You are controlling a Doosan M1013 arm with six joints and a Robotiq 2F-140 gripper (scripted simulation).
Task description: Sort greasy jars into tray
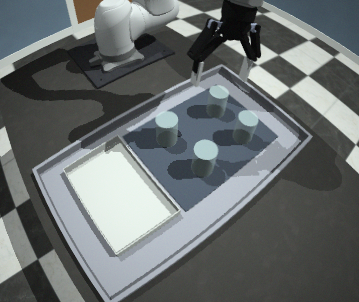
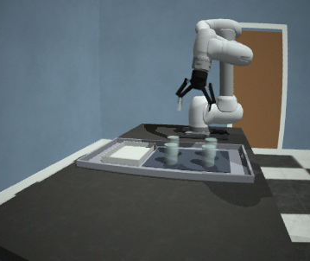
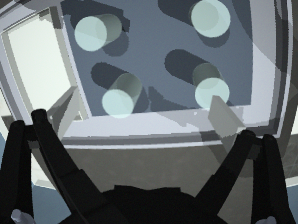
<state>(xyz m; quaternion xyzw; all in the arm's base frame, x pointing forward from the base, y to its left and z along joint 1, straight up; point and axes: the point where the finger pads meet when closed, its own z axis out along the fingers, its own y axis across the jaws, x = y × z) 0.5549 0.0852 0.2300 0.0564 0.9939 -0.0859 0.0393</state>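
Right now the steel table top is 240 mm below my hand, 120 mm to the right of it and 20 mm ahead of it. Also, from my hand: tray (330 mm to the right, 230 mm below, 30 mm ahead); drying mat (240 mm below, 10 mm to the right, 10 mm behind).
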